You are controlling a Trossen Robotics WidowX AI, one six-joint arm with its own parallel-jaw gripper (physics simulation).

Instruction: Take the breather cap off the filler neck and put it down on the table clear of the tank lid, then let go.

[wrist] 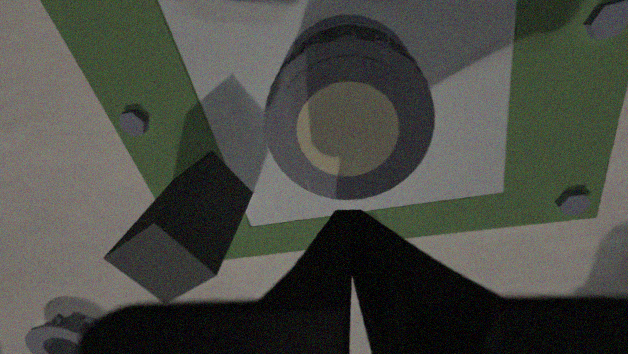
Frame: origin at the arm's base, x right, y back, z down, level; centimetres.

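Seen in the pictures: gripper, fingertip midpoint: point(347, 222).
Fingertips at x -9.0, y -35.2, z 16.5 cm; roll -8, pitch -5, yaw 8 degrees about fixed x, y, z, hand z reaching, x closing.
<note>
Offsets run from my fingertips to a thing's top centre. "pt": to the spot under its first point. Level surfaces: height alone.
The breather cap {dx +0.3, dy -3.3, dz -0.3 cm} point(348, 128), a dark grey round cap with a pale yellow disc on its top, stands over the light inner panel of the green tank lid {pt dx +7.8, dy -1.8, dz +4.2 cm} point(550, 100). The cap hides most of what is below it, so the filler neck cannot be made out clearly. My gripper point(347, 222) is shut and empty. Its black fingertips meet just below the cap's near edge in the view, apart from the cap in the picture. How high the tips are relative to the cap cannot be told.
A dark block {dx -6.5, dy +0.6, dz -0.9 cm} point(185, 215) with a grey end face stands by the lid's lower left corner. Hex bolts point(134, 122) point(574, 201) point(607, 21) sit on the lid's green border. A round metal part {dx -21.1, dy +12.7, dz +4.1 cm} point(70, 322) lies on the pale table {dz +5.7 cm} point(50, 175) at the lower left.
</note>
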